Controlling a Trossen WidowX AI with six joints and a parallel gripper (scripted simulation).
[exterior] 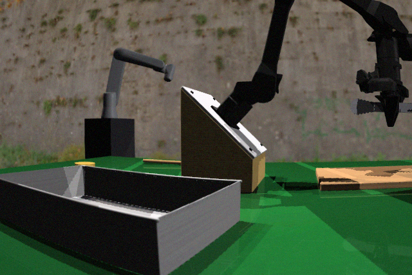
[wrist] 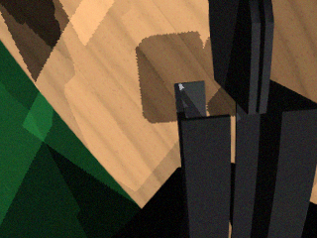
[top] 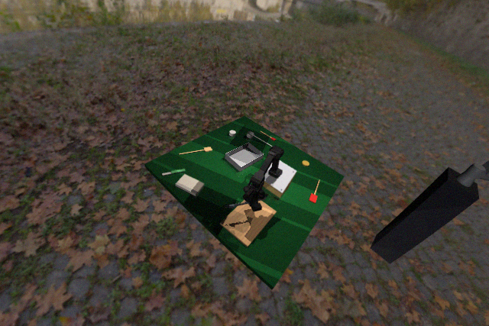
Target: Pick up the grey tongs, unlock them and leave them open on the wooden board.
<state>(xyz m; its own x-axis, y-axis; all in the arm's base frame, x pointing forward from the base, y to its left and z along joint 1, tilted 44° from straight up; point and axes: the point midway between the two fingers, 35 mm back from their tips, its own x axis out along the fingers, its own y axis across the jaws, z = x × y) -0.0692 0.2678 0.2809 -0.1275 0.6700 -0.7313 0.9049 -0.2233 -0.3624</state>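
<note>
Right now the wooden board is 120 mm below my gripper tip and 30 mm behind it. Also, from my gripper tip: beige block: 450 mm ahead, 170 mm to the left, 110 mm below; red spatula: 620 mm to the right, 220 mm behind, 120 mm below; grey roasting tin: 440 mm ahead, 410 mm to the right, 100 mm below.
</note>
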